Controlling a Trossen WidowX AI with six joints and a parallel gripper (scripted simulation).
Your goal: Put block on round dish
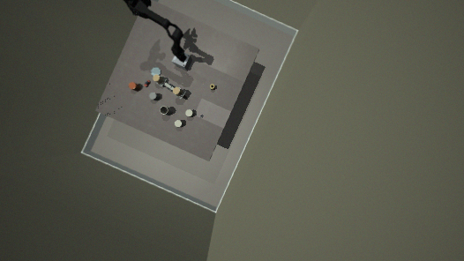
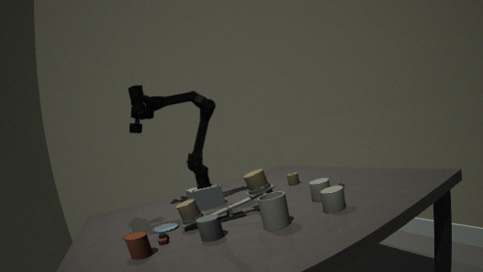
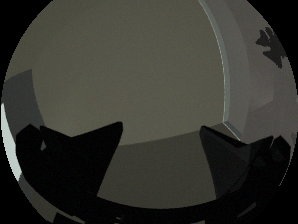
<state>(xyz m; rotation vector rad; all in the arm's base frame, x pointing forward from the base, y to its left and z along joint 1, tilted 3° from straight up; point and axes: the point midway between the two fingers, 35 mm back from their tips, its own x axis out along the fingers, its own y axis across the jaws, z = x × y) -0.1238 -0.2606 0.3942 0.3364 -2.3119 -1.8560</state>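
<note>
My gripper tip is now 48 cm short of the teal block, 18 cm to the right of it and 43 cm above it. Round my gripper tip: red piece (59 cm ahead, 7 cm to the left, 46 cm below); light blue round dish (44 cm ahead, 7 cm to the left, 47 cm below); orange cylinder (68 cm ahead, 2 cm to the right, 43 cm below).
</note>
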